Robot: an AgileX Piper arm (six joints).
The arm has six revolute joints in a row. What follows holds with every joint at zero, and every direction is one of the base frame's.
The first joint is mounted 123 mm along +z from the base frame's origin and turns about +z.
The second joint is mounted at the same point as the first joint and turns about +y.
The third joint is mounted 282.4 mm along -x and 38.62 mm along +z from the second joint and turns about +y.
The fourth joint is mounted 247.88 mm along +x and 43.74 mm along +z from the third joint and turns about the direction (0.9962, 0, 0.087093).
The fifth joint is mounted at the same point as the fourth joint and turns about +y.
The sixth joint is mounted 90.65 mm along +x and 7.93 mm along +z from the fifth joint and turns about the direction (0.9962, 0, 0.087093).
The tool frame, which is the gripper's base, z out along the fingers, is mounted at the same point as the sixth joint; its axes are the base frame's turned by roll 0, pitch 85.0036 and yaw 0 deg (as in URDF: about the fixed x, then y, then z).
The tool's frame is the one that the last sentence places.
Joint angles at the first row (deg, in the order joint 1, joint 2, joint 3, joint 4, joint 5, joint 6):
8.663, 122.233, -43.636, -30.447, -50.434, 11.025
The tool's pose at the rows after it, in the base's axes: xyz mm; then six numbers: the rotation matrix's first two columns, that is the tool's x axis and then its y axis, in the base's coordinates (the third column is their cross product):
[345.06, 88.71, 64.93, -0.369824, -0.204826, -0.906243, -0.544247, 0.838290, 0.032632]
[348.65, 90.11, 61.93, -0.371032, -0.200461, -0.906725, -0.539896, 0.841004, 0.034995]
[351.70, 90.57, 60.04, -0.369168, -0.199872, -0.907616, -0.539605, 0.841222, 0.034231]
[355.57, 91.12, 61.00, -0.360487, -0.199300, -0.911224, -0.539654, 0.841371, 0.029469]
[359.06, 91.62, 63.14, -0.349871, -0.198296, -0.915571, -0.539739, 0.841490, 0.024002]
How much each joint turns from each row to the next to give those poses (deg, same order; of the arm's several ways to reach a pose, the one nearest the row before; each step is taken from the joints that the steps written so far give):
0.121, 1.162, -1.225, 0.539, 0.000, 0.001
0.226, 0.947, -0.960, 0.545, -0.001, 0.000
0.001, 0.674, -0.799, 0.027, 0.000, -0.001
-0.001, 0.237, -0.893, 0.000, 0.123, 0.000
0.000, 0.001, -0.761, 0.000, 0.104, 0.000

